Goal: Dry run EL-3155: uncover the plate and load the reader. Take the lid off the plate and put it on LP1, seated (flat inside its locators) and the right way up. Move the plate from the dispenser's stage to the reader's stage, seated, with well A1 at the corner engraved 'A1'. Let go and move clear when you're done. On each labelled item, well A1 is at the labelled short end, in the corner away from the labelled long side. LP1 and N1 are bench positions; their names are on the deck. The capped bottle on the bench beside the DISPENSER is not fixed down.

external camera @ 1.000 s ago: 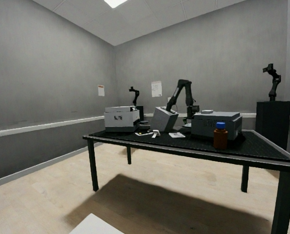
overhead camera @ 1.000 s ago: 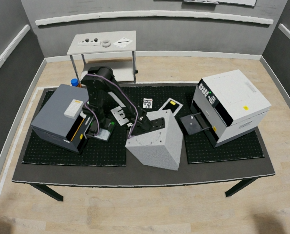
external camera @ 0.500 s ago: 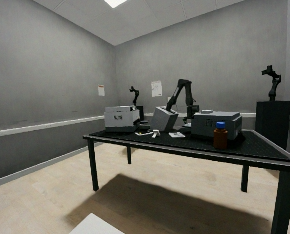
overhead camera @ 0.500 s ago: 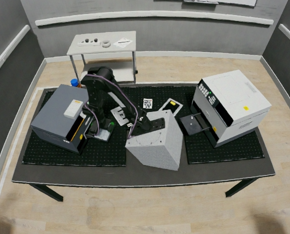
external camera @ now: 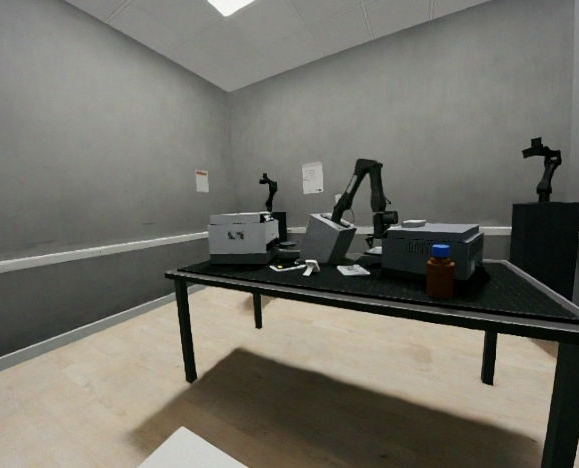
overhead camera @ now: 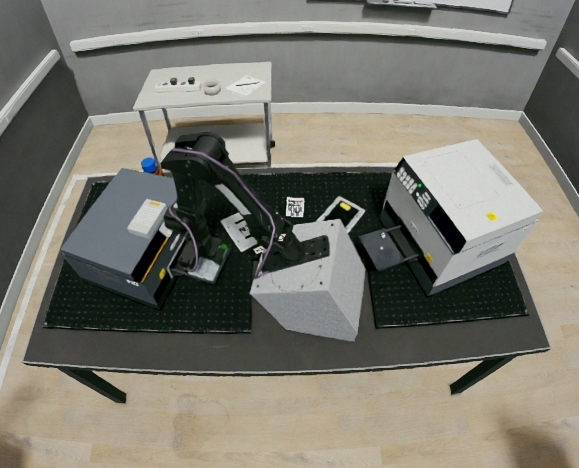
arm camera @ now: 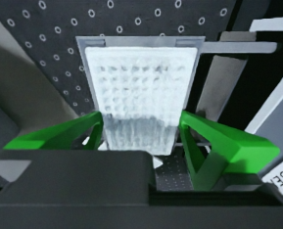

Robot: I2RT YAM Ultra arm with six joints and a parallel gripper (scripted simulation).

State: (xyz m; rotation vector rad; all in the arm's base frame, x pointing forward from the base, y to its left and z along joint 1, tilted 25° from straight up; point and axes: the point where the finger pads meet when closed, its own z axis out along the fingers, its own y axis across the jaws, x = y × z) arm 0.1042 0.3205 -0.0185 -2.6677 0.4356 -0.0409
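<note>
Right now the well plate is right at my hand. Round my hand: dark lid (24 cm ahead, 46 cm to the right, 7 cm below); capped brown bottle (38 cm ahead, 28 cm to the left, 3 cm above); LP1 pad (24 cm ahead, 46 cm to the right, 8 cm below).
</note>
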